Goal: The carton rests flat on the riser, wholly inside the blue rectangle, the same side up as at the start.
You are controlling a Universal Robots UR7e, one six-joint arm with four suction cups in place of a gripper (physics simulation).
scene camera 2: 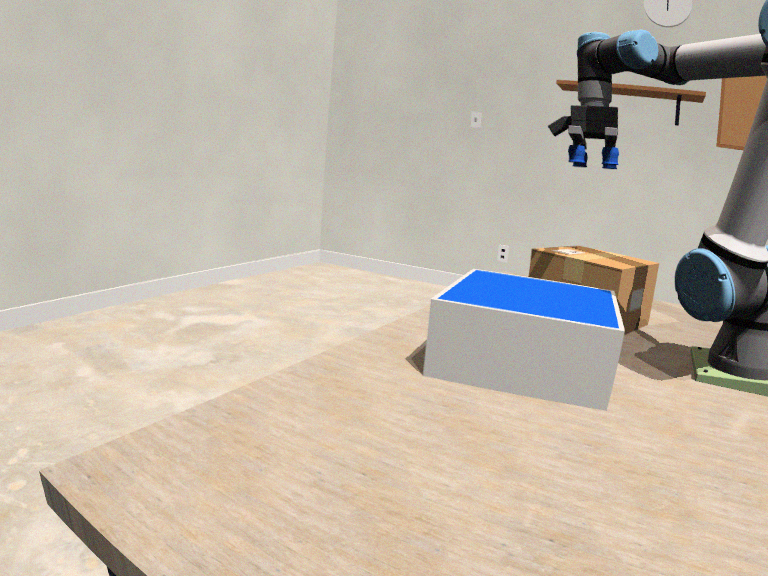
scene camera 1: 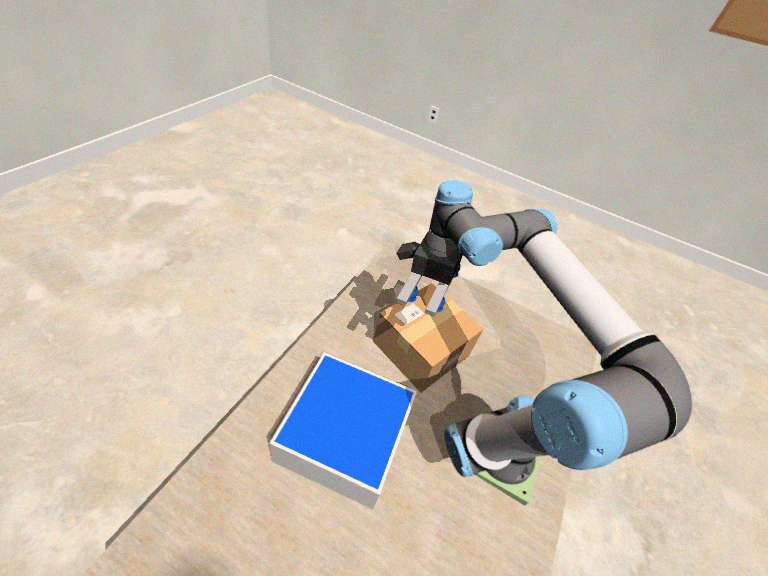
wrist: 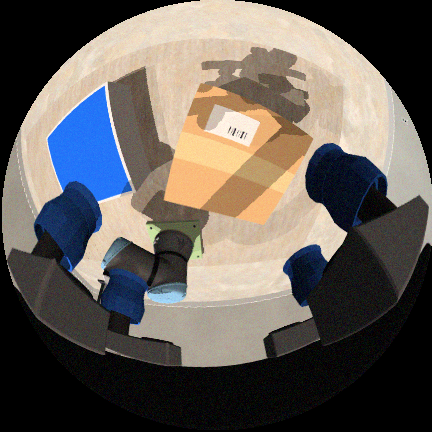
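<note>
The brown carton (scene camera 1: 434,341) (scene camera 2: 580,269) (wrist: 227,157) sits flat on the table beside the riser, with a white barcode label and a tape strip on its top. The riser (scene camera 1: 325,474) (scene camera 2: 521,347) is a light grey block. The blue rectangle (scene camera 1: 347,421) (scene camera 2: 533,297) (wrist: 87,145) covers most of its top, inside a white border, with nothing on it. My gripper (scene camera 1: 428,296) (scene camera 2: 594,156) (wrist: 212,242) hangs high above the carton, its blue suction cups pointing down. It is open and holds nothing. In scene camera 2 the riser hides the carton's lower left part.
The wooden table (scene camera 1: 235,483) (scene camera 2: 372,465) carries the riser, the carton and the arm's green base plate (scene camera 1: 513,488) (scene camera 2: 704,370) (wrist: 197,245). The base stands close to the carton and riser. A wall shelf (scene camera 2: 657,93) shows behind the arm.
</note>
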